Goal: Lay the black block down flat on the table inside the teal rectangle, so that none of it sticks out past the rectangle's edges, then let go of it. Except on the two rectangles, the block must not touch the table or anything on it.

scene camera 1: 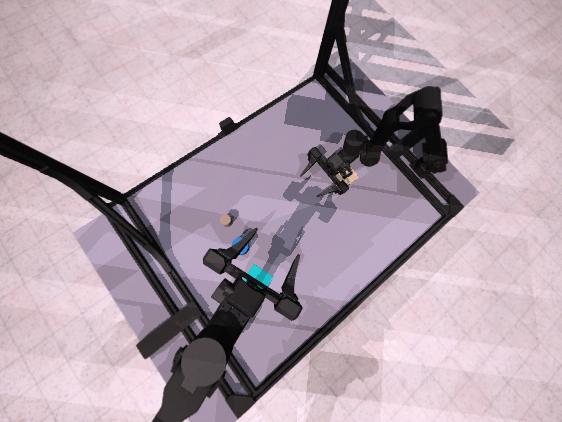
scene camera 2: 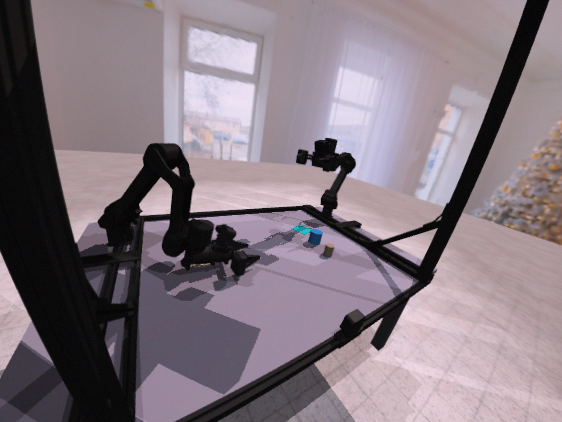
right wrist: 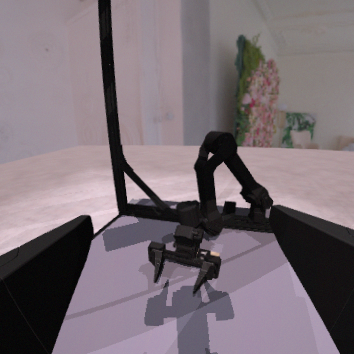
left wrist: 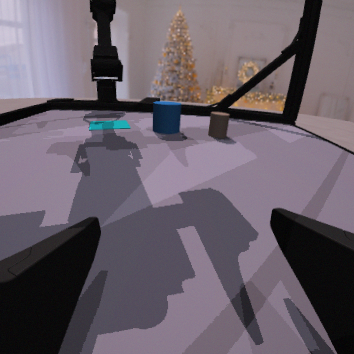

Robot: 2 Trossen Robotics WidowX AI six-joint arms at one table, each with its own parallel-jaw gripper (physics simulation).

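Where they show: left gripper, fingertip midpoint: (scene camera 1: pixel 308 186) (scene camera 2: pixel 253 251) (right wrist: pixel 173 286) (left wrist: pixel 185 221); right gripper, fingertip midpoint: (scene camera 1: pixel 277 241) (scene camera 2: pixel 306 158) (right wrist: pixel 182 218); left arm's base, link origin: (scene camera 1: pixel 421 168) (scene camera 2: pixel 121 240) (right wrist: pixel 256 218); right arm's base, link origin: (scene camera 2: pixel 326 216) (left wrist: pixel 106 101).
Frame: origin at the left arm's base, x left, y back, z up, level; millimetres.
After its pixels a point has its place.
The teal rectangle (scene camera 1: pixel 260 274) @[z -18, x -44, y -699 mm] (scene camera 2: pixel 301 229) @[z -18, x -34, y -713 mm] (left wrist: pixel 110 125) @[z -18, x -41, y -706 mm] lies flat on the table, partly covered by the right gripper in scene camera 1. A beige rectangle (scene camera 1: pixel 353 175) (scene camera 2: pixel 204 264) @[z -18, x -174, y -236 mm] (right wrist: pixel 215 254) @[z -18, x -118, y -221 mm] shows in part behind the left gripper. The black block cannot be told apart with certainty from the black gripper parts over the beige rectangle. My left gripper (scene camera 1: pixel 310 186) @[z 10, x -184, y -395 mm] (scene camera 2: pixel 253 251) @[z 10, x -184, y -395 mm] (left wrist: pixel 185 221) @[z 10, x -184, y -395 mm] (right wrist: pixel 173 286) @[z 10, x -184, y -395 mm] is open and empty, low over the table, its fingers pointing away from the beige rectangle. My right gripper (scene camera 1: pixel 277 243) @[z 323, x -81, y -626 mm] is open and empty, high above the table.
A blue cylinder (scene camera 1: pixel 244 249) @[z 33, x -134, y -693 mm] (scene camera 2: pixel 315 237) @[z 16, x -171, y -680 mm] (left wrist: pixel 166 118) @[z 8, x -154, y -673 mm] stands beside the teal rectangle. A smaller brown cylinder (scene camera 1: pixel 225 220) @[z 22, x -246, y -691 mm] (scene camera 2: pixel 328 250) @[z 7, x -259, y -676 mm] (left wrist: pixel 219 125) @[z 3, x -249, y -672 mm] stands past it. Black frame bars edge the table, with posts rising from the corners.
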